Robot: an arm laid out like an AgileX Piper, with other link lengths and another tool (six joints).
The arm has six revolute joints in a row. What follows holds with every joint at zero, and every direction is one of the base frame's.
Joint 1 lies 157.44 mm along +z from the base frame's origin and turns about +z.
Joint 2 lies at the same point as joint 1 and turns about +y.
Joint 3 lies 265.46 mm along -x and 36.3 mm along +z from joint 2 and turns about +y.
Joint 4 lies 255.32 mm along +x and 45.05 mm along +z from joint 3 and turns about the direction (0.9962, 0, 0.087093).
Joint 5 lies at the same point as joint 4 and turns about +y.
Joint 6 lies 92.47 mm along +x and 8.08 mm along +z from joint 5 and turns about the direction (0.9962, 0, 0.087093).
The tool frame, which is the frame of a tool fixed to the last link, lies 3.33 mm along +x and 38 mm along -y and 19.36 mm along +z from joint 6; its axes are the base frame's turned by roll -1.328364, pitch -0.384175 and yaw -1.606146 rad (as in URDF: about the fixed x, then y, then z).
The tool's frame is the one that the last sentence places.
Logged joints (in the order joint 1, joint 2, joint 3, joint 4, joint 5, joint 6), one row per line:
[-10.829, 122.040, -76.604, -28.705, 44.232, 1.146]
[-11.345, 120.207, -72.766, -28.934, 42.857, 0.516]
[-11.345, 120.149, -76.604, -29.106, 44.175, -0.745]
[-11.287, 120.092, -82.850, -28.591, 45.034, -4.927]
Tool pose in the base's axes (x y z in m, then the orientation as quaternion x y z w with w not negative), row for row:
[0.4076, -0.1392, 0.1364, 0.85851, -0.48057, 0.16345, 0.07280]
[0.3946, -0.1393, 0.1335, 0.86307, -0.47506, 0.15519, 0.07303]
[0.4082, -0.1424, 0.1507, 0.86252, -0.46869, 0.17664, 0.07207]
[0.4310, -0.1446, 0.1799, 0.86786, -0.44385, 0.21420, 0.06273]
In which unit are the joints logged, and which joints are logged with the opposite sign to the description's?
The joints are logged in degrees. Opposite sign: none.
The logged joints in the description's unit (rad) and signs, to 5 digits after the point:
[-0.18900, 2.13000, -1.33699, -0.50100, 0.77199, 0.02000]
[-0.19801, 2.09801, -1.27001, -0.50499, 0.74800, 0.00901]
[-0.19801, 2.09700, -1.33699, -0.50800, 0.77100, -0.01300]
[-0.19700, 2.09600, -1.44601, -0.49901, 0.78599, -0.08599]

